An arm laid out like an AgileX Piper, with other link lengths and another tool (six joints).
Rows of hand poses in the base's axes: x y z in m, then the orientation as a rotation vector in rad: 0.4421 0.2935 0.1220 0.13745 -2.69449 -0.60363; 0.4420 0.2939 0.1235 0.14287 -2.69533 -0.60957; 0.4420 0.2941 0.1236 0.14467 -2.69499 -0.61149; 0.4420 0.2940 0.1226 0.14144 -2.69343 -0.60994; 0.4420 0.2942 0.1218 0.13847 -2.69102 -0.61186; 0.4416 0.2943 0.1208 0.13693 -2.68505 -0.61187; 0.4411 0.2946 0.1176 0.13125 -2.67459 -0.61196; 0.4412 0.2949 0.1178 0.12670 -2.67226 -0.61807; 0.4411 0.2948 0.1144 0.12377 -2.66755 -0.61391; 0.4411 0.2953 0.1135 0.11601 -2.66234 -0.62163; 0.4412 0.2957 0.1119 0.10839 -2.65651 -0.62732; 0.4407 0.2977 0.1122 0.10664 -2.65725 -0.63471; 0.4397 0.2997 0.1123 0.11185 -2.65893 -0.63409; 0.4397 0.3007 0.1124 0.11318 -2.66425 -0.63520; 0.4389 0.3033 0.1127 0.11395 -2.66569 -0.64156; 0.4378 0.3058 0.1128 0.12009 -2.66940 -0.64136; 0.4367 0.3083 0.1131 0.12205 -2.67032 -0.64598; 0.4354 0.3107 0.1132 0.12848 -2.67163 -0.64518
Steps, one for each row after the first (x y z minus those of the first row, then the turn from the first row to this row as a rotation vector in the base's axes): -0.0001 0.0004 0.0015 0.00473 -0.00276 0.00241; -0.0001 0.0006 0.0016 0.00634 -0.00308 0.00336; -0.0001 0.0005 0.0006 0.00501 -0.00072 0.00181; -0.0001 0.0007 -0.0002 0.00620 0.00188 0.00001; -0.0005 0.0008 -0.0012 0.00667 0.00788 0.00028; -0.0010 0.0011 -0.0044 0.00714 0.01897 -0.00128; -0.0009 0.0014 -0.0042 0.01102 0.02113 -0.00492; -0.0010 0.0013 -0.0076 0.00828 0.02684 -0.00515; -0.0010 0.0018 -0.0085 0.01318 0.03210 -0.01064; -0.0009 0.0022 -0.0101 0.01678 0.03822 -0.01556; -0.0014 0.0042 -0.0098 0.02159 0.03665 -0.01821; -0.0024 0.0062 -0.0097 0.02166 0.03417 -0.01493; -0.0024 0.0072 -0.0096 0.02199 0.02866 -0.01536; -0.0032 0.0098 -0.0093 0.02633 0.02610 -0.01627; -0.0043 0.0123 -0.0092 0.02658 0.02143 -0.01287; -0.0054 0.0148 -0.0089 0.02993 0.01943 -0.01257; -0.0067 0.0172 -0.0088 0.03009 0.01707 -0.00837
